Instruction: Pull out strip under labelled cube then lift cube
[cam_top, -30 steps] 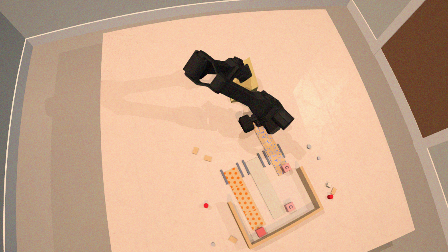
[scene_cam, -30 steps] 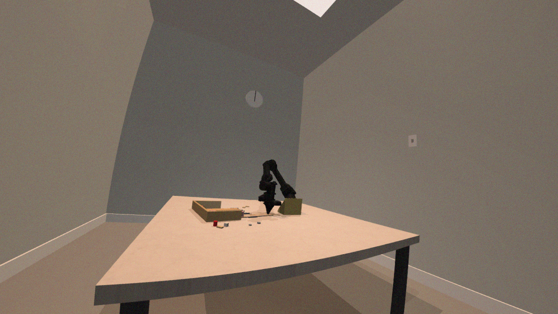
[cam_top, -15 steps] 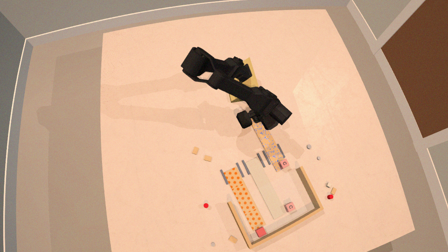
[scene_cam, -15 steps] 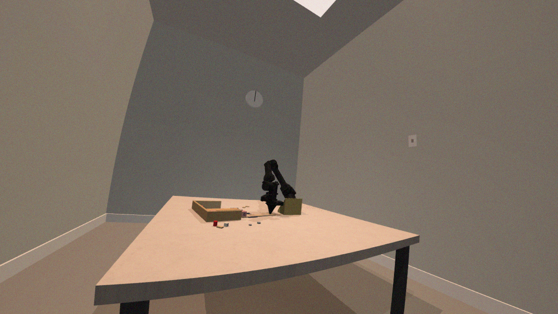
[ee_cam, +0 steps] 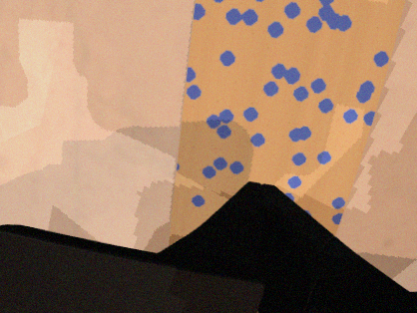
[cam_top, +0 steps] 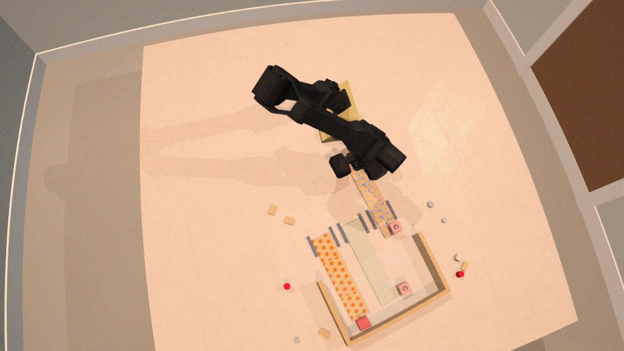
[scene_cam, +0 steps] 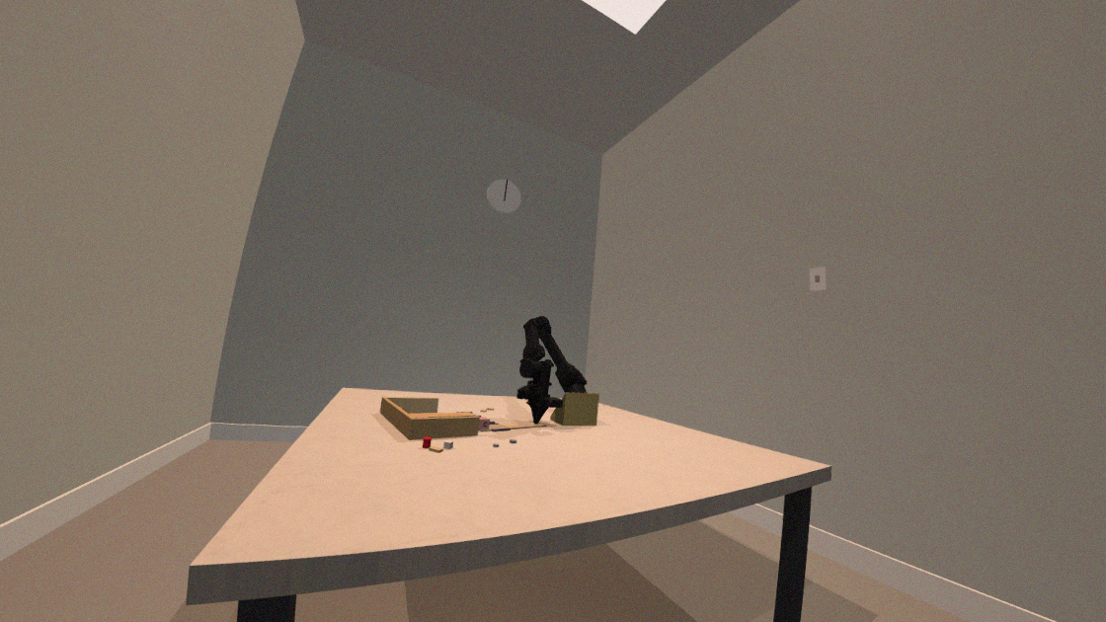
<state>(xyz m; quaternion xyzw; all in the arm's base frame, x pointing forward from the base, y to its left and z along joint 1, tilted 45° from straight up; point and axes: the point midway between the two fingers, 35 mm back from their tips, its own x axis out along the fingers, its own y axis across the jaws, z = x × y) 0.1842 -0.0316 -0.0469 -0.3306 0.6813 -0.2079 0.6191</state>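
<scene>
Right now the grey disc is 170 mm ahead of my gripper tip and 190 mm to the left of it.
</scene>
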